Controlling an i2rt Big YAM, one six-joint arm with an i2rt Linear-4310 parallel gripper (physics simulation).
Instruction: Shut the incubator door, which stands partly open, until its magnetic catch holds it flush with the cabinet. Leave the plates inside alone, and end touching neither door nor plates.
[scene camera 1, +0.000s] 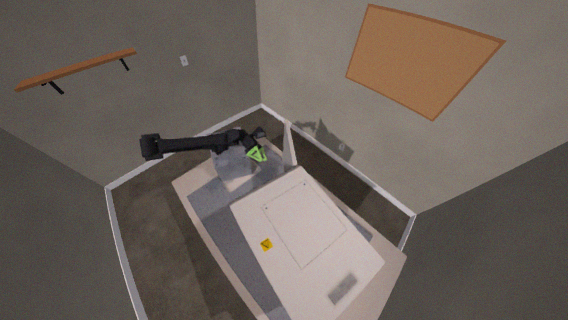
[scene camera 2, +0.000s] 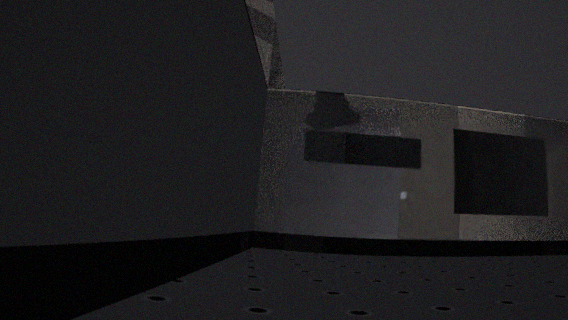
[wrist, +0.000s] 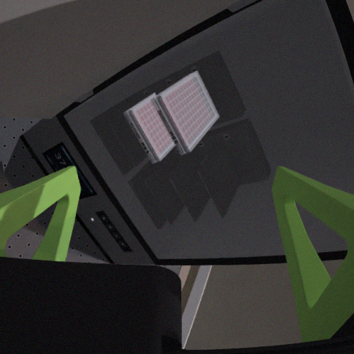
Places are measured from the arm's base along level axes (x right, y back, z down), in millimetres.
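Pixels of known places: gripper, fingertip midpoint: (scene camera 1: 263, 160).
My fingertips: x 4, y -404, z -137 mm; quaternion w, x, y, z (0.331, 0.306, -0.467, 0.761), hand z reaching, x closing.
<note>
Behind a point stands the place of what it marks.
The incubator door (scene camera 1: 290, 144) @(x -98, y -497, z -233 mm) shows as a narrow pale panel in scene camera 1, standing out from the cabinet's far end at an angle. The white incubator cabinet (scene camera 1: 320, 250) @(x 250, y -821, z -267 mm) fills the lower middle. My gripper (scene camera 1: 257, 153) @(x 4, y -404, z -137 mm) (wrist: 175, 177) is open and empty, with green fingers. In scene camera 1 it is left of the door, with a visible gap between them. The wrist view shows the dark front opening (wrist: 295, 100) with a black rim, and two pink well plates, one at left (wrist: 151, 127) and one at right (wrist: 190, 111), standing inside. The door's catch cannot be seen.
A control panel with a lit display (wrist: 67, 170) is beside the opening. The pale table (scene camera 1: 186, 186) @(x 336, y 170, z 295 mm) carries a grey perforated board (scene camera 1: 232, 250) @(x 446, y -458, z 282 mm). A wooden wall shelf (scene camera 1: 75, 69) and an orange board (scene camera 1: 420, 60) are on the walls. Scene camera 2 is very dark.
</note>
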